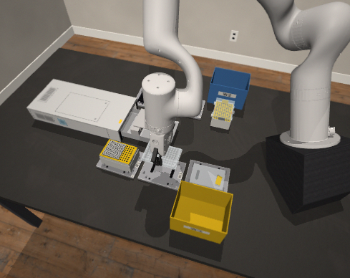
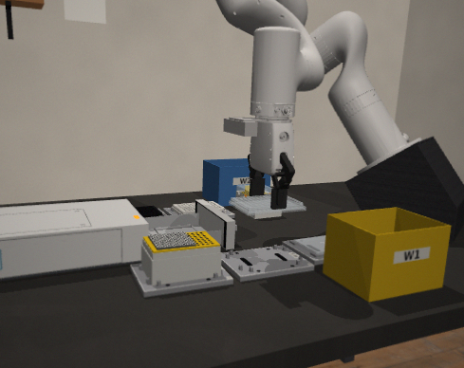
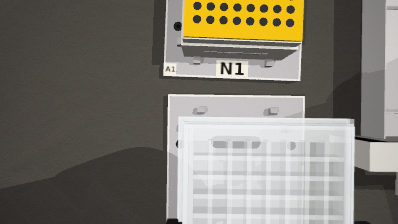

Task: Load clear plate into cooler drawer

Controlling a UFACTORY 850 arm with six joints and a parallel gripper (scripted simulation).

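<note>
The drawer lies 16 cm ahead of my hand, 17 cm to the right of it and 10 cm below it. The rest, counted from my hand: yellow-topped tip rack 17 cm ahead, 1 cm to the left, 9 cm below; then clear well plate 1 cm below; then clear lid 17 cm behind, 4 cm to the right, 12 cm below.
</note>
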